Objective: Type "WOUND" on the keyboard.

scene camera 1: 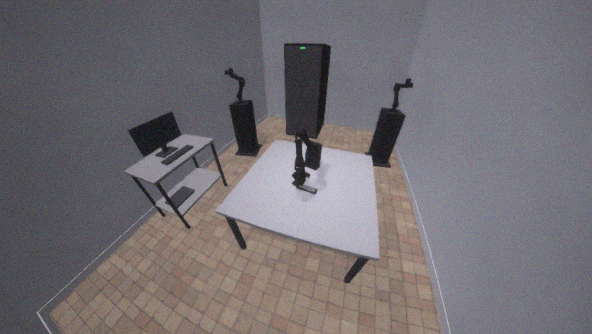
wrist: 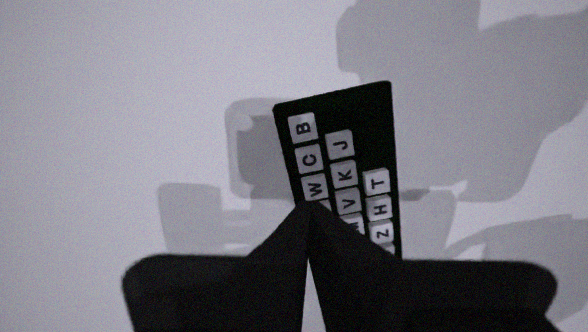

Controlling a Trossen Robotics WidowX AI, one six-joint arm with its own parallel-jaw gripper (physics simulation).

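Where they show: gripper, fingertip midpoint: (scene camera 1: pixel 301 185) (wrist: pixel 308 209); arm's base at its link origin: (scene camera 1: pixel 315 148).
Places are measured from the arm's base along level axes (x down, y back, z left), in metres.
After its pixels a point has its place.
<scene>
A small black keyboard (scene camera 1: pixel 308 189) @[x 0.217, y -0.369, z -0.031 m] (wrist: pixel 360 105) @[x 0.222, y -0.305, z -0.124 m] with pale keys lies on the white table (scene camera 1: pixel 340 220) @[x 0.234, y -0.659, z 0.249 m]. In the wrist view its rows run away from my gripper, with B (wrist: pixel 303 127) @[x 0.217, y -0.337, z -0.131 m], C (wrist: pixel 309 159) @[x 0.217, y -0.343, z -0.114 m] and W (wrist: pixel 314 188) @[x 0.217, y -0.349, z -0.097 m] in the left row, J (wrist: pixel 340 144) @[x 0.217, y -0.325, z -0.112 m], K (wrist: pixel 344 174) @[x 0.217, y -0.331, z -0.096 m] and V (wrist: pixel 348 201) @[x 0.217, y -0.336, z -0.079 m] in the middle, and T (wrist: pixel 377 182) @[x 0.217, y -0.317, z -0.081 m], H (wrist: pixel 380 207) @[x 0.217, y -0.322, z -0.065 m] and Z (wrist: pixel 382 232) @[x 0.217, y -0.328, z -0.048 m] at the right. My gripper (wrist: pixel 308 209) @[x 0.195, y -0.354, z -0.099 m] is shut and empty. Its tips show just below the W key and hide the keys nearer me. I cannot tell whether they touch a key.
A side desk (scene camera 1: pixel 197 142) at the left holds a monitor (scene camera 1: pixel 155 132) and a larger dark keyboard (scene camera 1: pixel 177 154). Two other arms stand on black pedestals (scene camera 1: pixel 244 127) (scene camera 1: pixel 386 135) behind the table. A tall black cabinet (scene camera 1: pixel 306 90) stands at the back wall.
</scene>
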